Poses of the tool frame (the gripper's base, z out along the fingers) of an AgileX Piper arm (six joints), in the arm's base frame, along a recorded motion.
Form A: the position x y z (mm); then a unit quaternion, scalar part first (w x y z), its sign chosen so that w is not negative.
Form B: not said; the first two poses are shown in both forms.
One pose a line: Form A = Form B
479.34 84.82 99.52 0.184 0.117 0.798 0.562 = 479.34 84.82 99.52 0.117 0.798 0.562 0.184
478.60 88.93 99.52 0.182 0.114 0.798 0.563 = 478.60 88.93 99.52 0.114 0.798 0.563 0.182
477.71 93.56 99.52 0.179 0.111 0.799 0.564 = 477.71 93.56 99.52 0.111 0.799 0.564 0.179
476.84 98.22 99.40 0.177 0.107 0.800 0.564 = 476.84 98.22 99.40 0.107 0.800 0.564 0.177
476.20 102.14 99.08 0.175 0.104 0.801 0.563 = 476.20 102.14 99.08 0.104 0.801 0.563 0.175
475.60 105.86 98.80 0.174 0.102 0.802 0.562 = 475.60 105.86 98.80 0.102 0.802 0.562 0.174
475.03 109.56 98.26 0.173 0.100 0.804 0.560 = 475.03 109.56 98.26 0.100 0.804 0.560 0.173
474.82 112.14 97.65 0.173 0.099 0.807 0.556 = 474.82 112.14 97.65 0.099 0.807 0.556 0.173
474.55 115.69 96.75 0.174 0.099 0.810 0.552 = 474.55 115.69 96.75 0.099 0.810 0.552 0.174
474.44 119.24 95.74 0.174 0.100 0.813 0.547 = 474.44 119.24 95.74 0.100 0.813 0.547 0.174
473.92 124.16 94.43 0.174 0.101 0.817 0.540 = 473.92 124.16 94.43 0.101 0.817 0.540 0.174
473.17 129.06 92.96 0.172 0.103 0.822 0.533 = 473.17 129.06 92.96 0.103 0.822 0.533 0.172
